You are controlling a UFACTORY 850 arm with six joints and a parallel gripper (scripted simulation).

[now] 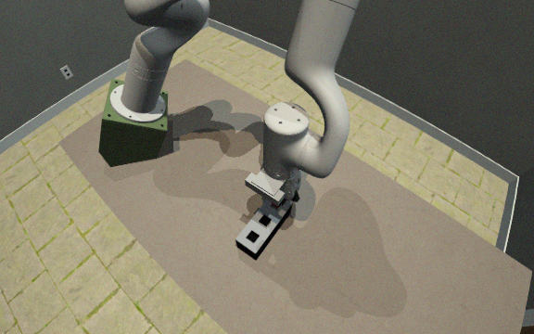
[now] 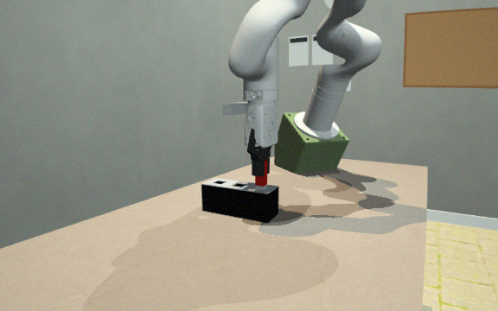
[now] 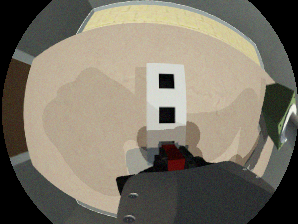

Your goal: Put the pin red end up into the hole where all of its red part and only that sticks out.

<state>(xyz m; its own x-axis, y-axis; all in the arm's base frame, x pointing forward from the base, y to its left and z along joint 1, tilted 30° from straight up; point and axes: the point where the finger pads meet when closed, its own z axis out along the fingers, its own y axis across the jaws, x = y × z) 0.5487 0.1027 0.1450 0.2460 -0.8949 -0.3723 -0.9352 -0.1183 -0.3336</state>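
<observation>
My gripper is now 20 mm above the pin. Round my hand: black block: 20 mm ahead, 60 mm to the right, 90 mm below.
</observation>
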